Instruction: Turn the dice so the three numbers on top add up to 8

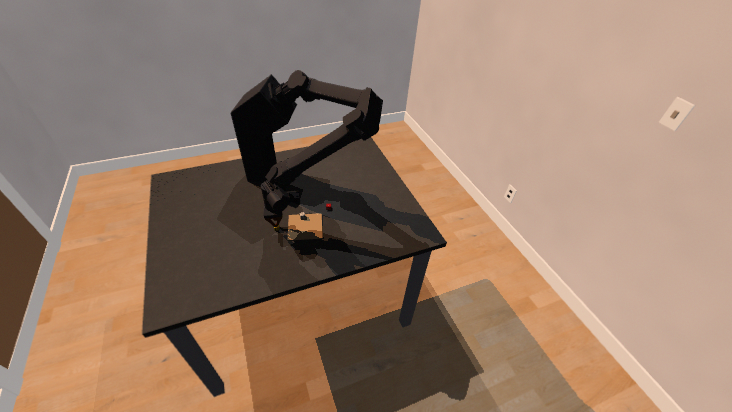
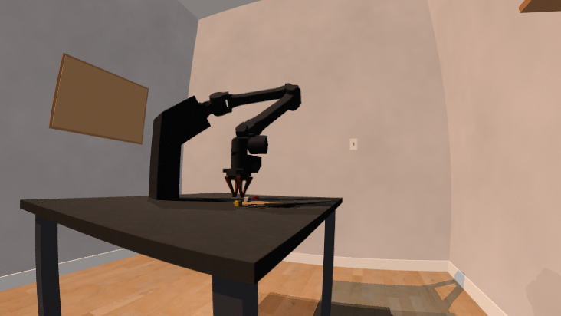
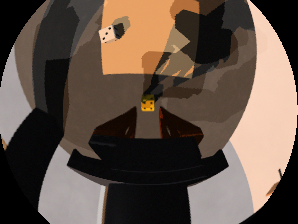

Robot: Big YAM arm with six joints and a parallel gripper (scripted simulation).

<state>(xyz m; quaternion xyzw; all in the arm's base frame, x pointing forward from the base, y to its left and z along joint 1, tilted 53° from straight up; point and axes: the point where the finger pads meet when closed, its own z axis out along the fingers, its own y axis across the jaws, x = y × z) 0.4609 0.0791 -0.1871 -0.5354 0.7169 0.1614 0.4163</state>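
Now: the yellow die 3 cm below my hand. Round my hand: tan mat 1 cm ahead, 11 cm to the left, 4 cm below; then red die 7 cm behind, 23 cm to the left, 3 cm below; then white die 4 cm behind, 11 cm to the left, 3 cm below.
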